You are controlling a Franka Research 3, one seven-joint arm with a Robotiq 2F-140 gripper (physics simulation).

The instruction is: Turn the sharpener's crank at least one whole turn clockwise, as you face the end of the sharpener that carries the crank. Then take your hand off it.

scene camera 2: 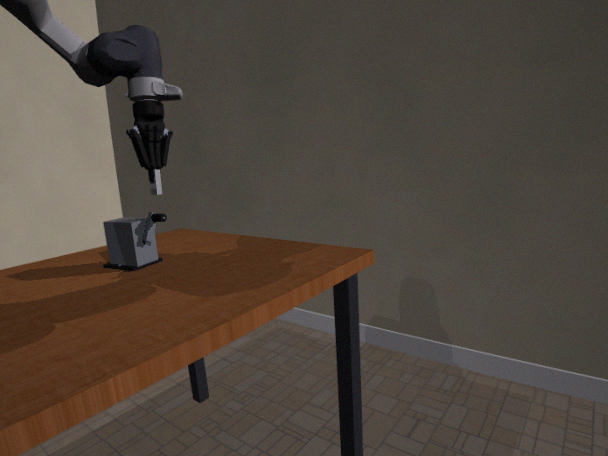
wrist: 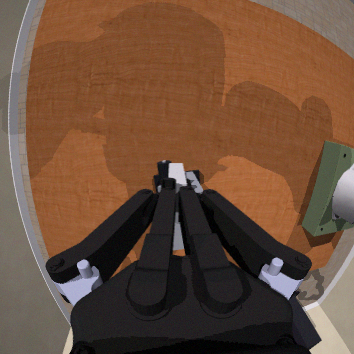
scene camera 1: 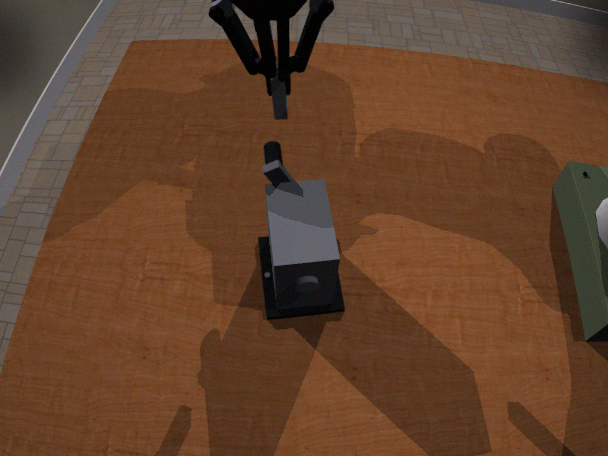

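The sharpener is a grey box (scene camera 1: 302, 225) (scene camera 2: 120, 243) on a black base, standing upright on the table (scene camera 1: 125, 350) (scene camera 2: 215, 300). Its crank (scene camera 1: 280, 175) (scene camera 2: 147, 230) is on the end facing away from scene camera 1. The crank arm points up and slants to the left in scene camera 1, with the black handle (scene camera 1: 272, 151) (scene camera 2: 159, 218) (wrist: 162, 168) at its top. My gripper (scene camera 1: 281, 112) (scene camera 2: 156, 190) (wrist: 175, 173) is shut and empty. It hangs above the handle, with a visible gap in scene camera 2. In the wrist view my fingers hide most of the sharpener.
A green block-like fixture (scene camera 1: 580, 250) (wrist: 322, 195) with a pale rounded part (wrist: 345, 195) stands at the right in scene camera 1 and in the wrist view. The table's far edge lies beyond the crank in scene camera 1. A wall (scene camera 2: 400, 150) rises behind the table.
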